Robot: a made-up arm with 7 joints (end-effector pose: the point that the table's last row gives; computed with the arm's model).
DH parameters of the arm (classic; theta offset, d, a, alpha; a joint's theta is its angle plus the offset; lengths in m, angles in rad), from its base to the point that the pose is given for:
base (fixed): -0.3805 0 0.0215 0
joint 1: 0.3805 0.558 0 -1.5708
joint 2: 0 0.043 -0.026 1.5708
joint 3: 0 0.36 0.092 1.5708
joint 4: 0 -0.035 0.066 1.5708
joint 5: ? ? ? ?
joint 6: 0 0.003 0.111 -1.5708
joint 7: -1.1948 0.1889 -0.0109 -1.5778
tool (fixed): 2.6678 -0.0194 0 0
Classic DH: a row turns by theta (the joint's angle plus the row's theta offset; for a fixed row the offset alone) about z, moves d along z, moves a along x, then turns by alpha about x.
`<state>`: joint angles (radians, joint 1 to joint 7).
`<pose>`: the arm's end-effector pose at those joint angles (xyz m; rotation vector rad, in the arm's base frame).
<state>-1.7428 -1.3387 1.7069 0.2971 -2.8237 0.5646 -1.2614</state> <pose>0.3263 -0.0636 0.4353 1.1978 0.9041 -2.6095</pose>
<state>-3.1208 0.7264 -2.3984 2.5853 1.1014 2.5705 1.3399</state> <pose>-0.2908 0.1826 0.8967 -1.2566 0.8854 -1.4792</pose>
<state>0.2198 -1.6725 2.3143 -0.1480 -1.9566 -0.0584 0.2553</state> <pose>0.0717 -0.0140 0.3973 1.4026 2.3262 -0.4218</pose>
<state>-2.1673 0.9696 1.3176 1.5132 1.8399 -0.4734 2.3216</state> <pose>0.1004 -0.6034 0.5608 -1.3649 0.0960 -2.3001</pose>
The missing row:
joint 5: 0 0.211 0.019 1.5708
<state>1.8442 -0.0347 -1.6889 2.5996 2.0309 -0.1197 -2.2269</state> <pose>0.3119 -0.1279 1.2301 1.1477 -0.2572 -1.7294</pose>
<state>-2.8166 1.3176 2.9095 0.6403 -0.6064 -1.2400 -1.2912</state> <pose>-0.2265 -0.0795 1.0983 1.1731 -2.0446 -1.6786</pose>
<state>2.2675 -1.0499 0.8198 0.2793 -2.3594 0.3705 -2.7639</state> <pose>-0.2370 -0.1204 0.5861 -0.4681 0.6604 0.4127</pose>
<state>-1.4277 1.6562 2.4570 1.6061 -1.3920 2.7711 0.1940</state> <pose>0.2915 -0.3798 0.6119 -1.7182 1.4517 -1.4158</pose>
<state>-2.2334 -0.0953 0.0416 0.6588 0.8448 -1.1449 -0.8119</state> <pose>-0.2510 -0.2101 0.9203 -0.0416 0.1663 1.2944</pose>
